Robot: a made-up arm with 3 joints. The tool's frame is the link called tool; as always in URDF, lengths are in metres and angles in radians. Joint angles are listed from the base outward.
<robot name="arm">
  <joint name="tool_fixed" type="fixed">
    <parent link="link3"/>
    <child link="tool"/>
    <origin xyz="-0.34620 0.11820 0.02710" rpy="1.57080 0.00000 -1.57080"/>
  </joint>
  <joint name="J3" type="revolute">
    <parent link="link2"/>
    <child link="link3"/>
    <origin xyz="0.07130 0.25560 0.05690" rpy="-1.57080 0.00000 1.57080"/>
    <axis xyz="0 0 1"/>
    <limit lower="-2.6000" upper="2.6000"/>
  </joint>
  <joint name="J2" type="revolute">
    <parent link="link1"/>
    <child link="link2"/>
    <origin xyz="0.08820 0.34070 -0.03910" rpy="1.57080 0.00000 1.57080"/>
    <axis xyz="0 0 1"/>
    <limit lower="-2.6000" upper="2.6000"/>
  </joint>
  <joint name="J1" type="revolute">
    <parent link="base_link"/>
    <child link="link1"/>
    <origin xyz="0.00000 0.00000 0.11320" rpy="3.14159 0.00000 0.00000"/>
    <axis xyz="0 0 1"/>
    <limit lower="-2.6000" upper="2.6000"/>
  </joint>
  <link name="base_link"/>
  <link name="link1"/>
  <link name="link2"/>
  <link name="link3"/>
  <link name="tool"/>
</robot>
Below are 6 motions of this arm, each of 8 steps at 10 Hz.
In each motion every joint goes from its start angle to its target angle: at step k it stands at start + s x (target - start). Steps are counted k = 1, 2, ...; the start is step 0. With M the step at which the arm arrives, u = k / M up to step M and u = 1 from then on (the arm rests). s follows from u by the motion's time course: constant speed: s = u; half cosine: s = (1 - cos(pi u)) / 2; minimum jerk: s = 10 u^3 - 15 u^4 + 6 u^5.
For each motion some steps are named. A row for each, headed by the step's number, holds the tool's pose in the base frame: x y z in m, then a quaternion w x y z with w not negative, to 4 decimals.
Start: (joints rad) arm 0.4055 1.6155 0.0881
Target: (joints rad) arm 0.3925 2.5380 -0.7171
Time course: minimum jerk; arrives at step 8
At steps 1, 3, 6, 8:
1: -0.1231 -0.4220 0.1023 0.6768 0.7176 -0.1211 -0.1111
3: -0.1717 -0.3576 0.0889 0.5701 0.7786 -0.1990 -0.1709
6: -0.2495 -0.1961 0.1595 0.2618 0.8546 -0.2793 -0.3508
8: -0.2592 -0.1776 0.1868 0.2077 0.8566 -0.2766 -0.3829

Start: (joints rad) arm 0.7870 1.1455 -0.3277
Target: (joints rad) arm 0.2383 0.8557 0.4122
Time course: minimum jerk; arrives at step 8
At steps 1, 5, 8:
1: -0.3288 -0.2271 0.1274 0.7369 0.4432 -0.3248 -0.3939
5: -0.0786 -0.4580 0.1806 0.8801 0.4579 0.0044 -0.1257
8: 0.0639 -0.4806 0.1904 0.8944 0.4254 0.1366 -0.0216

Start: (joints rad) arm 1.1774 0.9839 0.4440
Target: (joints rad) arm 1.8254 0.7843 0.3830
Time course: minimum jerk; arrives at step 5
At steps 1, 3, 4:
1: -0.3616 -0.3326 0.1766 0.7667 0.4846 -0.1017 -0.4086
3: -0.4597 -0.1496 0.1914 0.6754 0.4098 -0.1662 -0.5901
4: -0.4752 -0.0653 0.1974 0.6247 0.3762 -0.1856 -0.6586

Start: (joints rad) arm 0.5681 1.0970 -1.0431
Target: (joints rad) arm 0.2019 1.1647 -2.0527
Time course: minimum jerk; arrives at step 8
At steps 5, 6, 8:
5: -0.1493 0.0921 -0.0699 0.4611 0.2402 -0.6957 -0.4956
6: -0.1072 0.1221 -0.0861 0.4129 0.2224 -0.7242 -0.5055
8: -0.0806 0.1393 -0.0940 0.3830 0.2114 -0.7395 -0.5117

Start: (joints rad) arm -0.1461 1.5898 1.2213
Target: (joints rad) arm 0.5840 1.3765 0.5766
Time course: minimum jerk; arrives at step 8
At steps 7, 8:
7: -0.0408 -0.5036 0.1275 0.7602 0.6475 0.0421 -0.0317
8: -0.0503 -0.5019 0.1281 0.7611 0.6464 0.0350 -0.0402

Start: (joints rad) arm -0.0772 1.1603 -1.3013
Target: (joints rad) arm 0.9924 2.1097 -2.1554
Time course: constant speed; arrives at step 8
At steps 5, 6, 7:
5: -0.0646 0.1876 0.1925 0.1940 0.2989 -0.6220 -0.6972
6: -0.0069 0.1953 0.2560 0.0772 0.2515 -0.6188 -0.7402
7: 0.0444 0.1810 0.3240 0.0413 -0.2030 0.6042 0.7695

